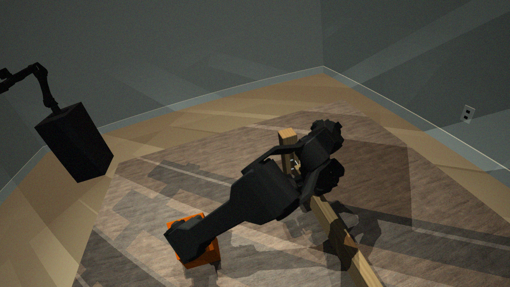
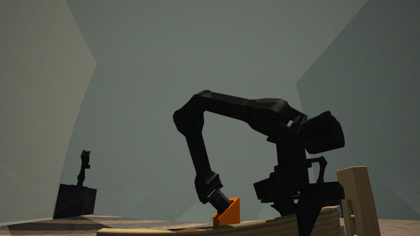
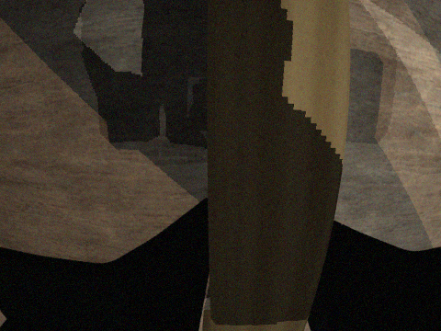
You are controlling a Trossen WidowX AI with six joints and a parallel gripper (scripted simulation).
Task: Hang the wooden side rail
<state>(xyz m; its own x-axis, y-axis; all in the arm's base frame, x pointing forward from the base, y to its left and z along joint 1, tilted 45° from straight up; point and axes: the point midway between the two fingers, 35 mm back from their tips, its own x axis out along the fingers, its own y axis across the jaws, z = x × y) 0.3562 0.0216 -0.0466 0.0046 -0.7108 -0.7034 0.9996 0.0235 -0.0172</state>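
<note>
Now: gripper tip 170 mm to the right of the headboard post and 40 mm below it.
</note>
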